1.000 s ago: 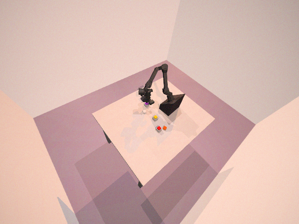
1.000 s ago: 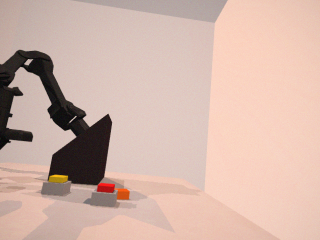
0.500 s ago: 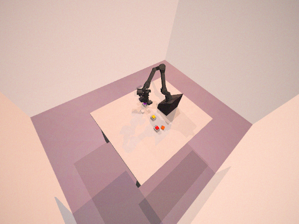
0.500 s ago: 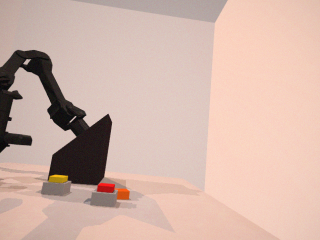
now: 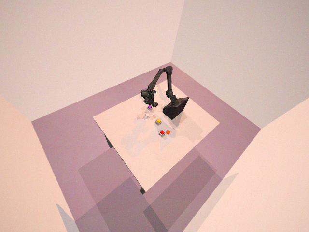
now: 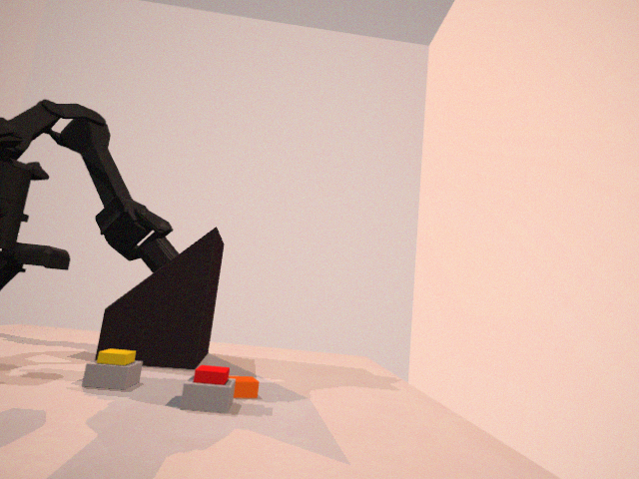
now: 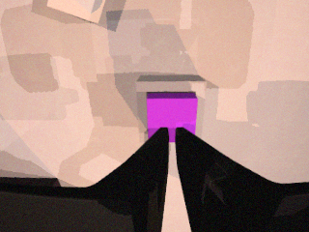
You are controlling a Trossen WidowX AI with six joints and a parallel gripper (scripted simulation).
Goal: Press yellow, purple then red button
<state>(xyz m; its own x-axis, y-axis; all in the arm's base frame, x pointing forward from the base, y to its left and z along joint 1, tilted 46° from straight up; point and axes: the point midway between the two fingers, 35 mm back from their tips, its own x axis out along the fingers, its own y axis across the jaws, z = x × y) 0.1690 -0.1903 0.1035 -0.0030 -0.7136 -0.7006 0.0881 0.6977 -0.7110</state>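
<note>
Right now the purple button is 3 cm below my gripper tip. From my gripper tip the other things lie so: white block (9 cm ahead, 5 cm to the left, 5 cm below); then red button (32 cm to the left, 14 cm ahead, 3 cm below); then yellow button (20 cm to the left, 6 cm ahead, 3 cm below).
</note>
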